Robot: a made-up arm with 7 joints.
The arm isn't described. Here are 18 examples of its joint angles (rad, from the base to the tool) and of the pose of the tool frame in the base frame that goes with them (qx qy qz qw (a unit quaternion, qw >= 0); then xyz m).
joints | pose
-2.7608 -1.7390 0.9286 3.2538 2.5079 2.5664 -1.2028 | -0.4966 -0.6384 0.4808 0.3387 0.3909 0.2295 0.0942
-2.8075 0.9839 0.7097 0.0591 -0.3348 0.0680 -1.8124 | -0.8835 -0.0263 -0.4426 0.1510 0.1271 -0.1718 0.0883
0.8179 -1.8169 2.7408 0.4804 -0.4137 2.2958 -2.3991 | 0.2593 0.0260 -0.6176 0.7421 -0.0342 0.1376 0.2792
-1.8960 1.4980 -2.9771 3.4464 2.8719 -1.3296 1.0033 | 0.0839 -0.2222 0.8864 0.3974 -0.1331 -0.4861 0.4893
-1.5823 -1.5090 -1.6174 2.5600 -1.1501 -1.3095 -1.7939 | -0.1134 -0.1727 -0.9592 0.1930 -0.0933 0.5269 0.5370
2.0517 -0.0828 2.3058 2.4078 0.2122 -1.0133 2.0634 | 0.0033 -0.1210 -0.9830 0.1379 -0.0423 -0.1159 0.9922
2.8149 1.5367 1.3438 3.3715 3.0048 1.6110 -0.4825 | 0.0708 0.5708 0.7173 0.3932 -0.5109 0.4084 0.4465
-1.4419 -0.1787 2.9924 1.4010 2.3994 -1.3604 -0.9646 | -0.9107 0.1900 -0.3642 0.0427 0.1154 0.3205 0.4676
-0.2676 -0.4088 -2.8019 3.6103 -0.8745 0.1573 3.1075 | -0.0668 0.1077 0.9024 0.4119 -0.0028 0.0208 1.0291
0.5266 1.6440 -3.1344 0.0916 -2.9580 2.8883 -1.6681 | 0.2407 0.6323 0.5926 0.4372 0.0731 0.0709 0.6568
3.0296 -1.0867 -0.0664 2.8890 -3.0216 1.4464 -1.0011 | 0.8132 0.4054 0.3666 0.1997 0.6544 -0.0583 0.6903
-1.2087 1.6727 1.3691 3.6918 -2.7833 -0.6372 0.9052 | 0.6486 -0.1810 0.4931 0.5509 0.2031 -0.5869 0.3574
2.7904 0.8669 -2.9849 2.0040 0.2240 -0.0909 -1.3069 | 0.0657 0.0830 0.7775 0.6199 -0.1888 0.1065 1.0624
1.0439 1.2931 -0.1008 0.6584 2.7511 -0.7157 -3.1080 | 0.5971 0.5054 -0.5151 0.3504 0.0684 -0.0622 0.1334
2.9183 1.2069 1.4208 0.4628 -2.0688 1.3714 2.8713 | -0.1397 -0.9530 0.1785 0.2012 -0.0556 -0.3717 0.1671
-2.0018 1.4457 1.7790 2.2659 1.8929 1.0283 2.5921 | 0.0963 -0.1999 0.7043 0.6743 0.0791 -0.7152 0.5742
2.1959 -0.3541 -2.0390 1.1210 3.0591 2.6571 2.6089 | -0.1816 -0.1951 0.9432 0.1983 0.4571 -0.0199 0.6416
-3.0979 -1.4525 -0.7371 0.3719 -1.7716 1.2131 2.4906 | -0.8101 -0.2335 -0.0017 0.5378 -0.1830 0.2861 0.5165
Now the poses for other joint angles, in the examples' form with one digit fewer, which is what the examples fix.
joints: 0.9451 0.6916 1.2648 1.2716 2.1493 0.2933 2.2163
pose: 0.215 -0.723 -0.504 0.420 -0.259 0.511 0.326
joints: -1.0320 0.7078 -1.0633 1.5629 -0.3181 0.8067 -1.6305
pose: 0.898 -0.016 -0.437 0.045 -0.229 -0.604 0.403
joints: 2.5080 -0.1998 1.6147 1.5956 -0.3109 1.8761 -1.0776
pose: -0.801 0.526 0.243 0.151 -0.271 -0.372 0.528
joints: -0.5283 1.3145 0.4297 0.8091 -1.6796 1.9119 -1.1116
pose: -0.087 -0.753 0.651 0.031 0.157 -0.079 -0.060
